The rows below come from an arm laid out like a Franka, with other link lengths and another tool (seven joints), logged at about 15 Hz.
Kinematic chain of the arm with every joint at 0, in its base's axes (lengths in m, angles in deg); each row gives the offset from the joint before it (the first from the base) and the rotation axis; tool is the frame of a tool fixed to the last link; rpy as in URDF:
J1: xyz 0 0 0.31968 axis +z
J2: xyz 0 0 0 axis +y
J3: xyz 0 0 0.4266 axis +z
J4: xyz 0.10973 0 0 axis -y
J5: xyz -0.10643 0 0.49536 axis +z
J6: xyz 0 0 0 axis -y
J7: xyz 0.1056 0 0 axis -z
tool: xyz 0.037 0.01 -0.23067 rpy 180 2.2 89.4
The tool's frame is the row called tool.
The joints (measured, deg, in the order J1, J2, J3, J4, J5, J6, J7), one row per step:
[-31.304 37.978 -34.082 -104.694 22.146 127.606 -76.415]
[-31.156 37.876 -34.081 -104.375 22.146 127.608 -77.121]
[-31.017 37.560 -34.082 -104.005 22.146 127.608 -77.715]
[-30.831 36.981 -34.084 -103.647 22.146 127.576 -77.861]
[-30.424 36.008 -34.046 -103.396 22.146 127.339 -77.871]
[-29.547 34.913 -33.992 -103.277 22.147 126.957 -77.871]
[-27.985 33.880 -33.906 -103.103 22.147 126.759 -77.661]
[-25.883 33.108 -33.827 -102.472 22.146 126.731 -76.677]
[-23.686 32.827 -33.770 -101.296 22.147 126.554 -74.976]
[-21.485 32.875 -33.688 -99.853 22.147 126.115 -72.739]
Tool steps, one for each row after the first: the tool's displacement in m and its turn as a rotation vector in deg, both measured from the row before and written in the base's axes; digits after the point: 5 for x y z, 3 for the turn. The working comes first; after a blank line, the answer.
Tool pose at each row, in the base's axes (x y z in m, rotation vector in deg; the steps are taken from these numbers as rounded here):
[0.41417 -0.70386 0.08091 -122.685 -122.863 3.404]
[0.41853 -0.70457 0.08483 -121.940 -124.165 3.424]
[0.42386 -0.70614 0.09190 -121.476 -125.530 3.415]
[0.43055 -0.70789 0.10222 -121.601 -126.618 3.347]
[0.44056 -0.70687 0.11633 -121.714 -127.872 2.927]
[0.45554 -0.70062 0.13070 -121.248 -129.497 2.285]
[0.47930 -0.68906 0.14500 -120.254 -131.778 1.811]
[0.51178 -0.67500 0.16042 -119.539 -134.173 1.740]
[0.54712 -0.66047 0.17442 118.092 134.633 -1.877]
[0.58303 -0.64386 0.18620 116.967 134.433 -1.953]

[0.00436 -0.00071 0.00392 -0.239 -0.302 0.958]
[0.00533 -0.00157 0.00707 -0.405 -0.495 0.854]
[0.00669 -0.00175 0.01032 -0.544 -0.670 0.449]
[0.01001 0.00102 0.01411 -0.451 -0.908 0.518]
[0.01498 0.00625 0.01437 -0.250 -0.917 0.942]
[0.02376 0.01156 0.01430 -0.415 -0.948 1.473]
[0.03248 0.01406 0.01542 -0.813 -0.998 1.379]
[0.03534 0.01453 0.01400 -0.857 -0.827 0.899]
[0.03591 0.01661 0.01178 -0.628 -0.627 0.468]

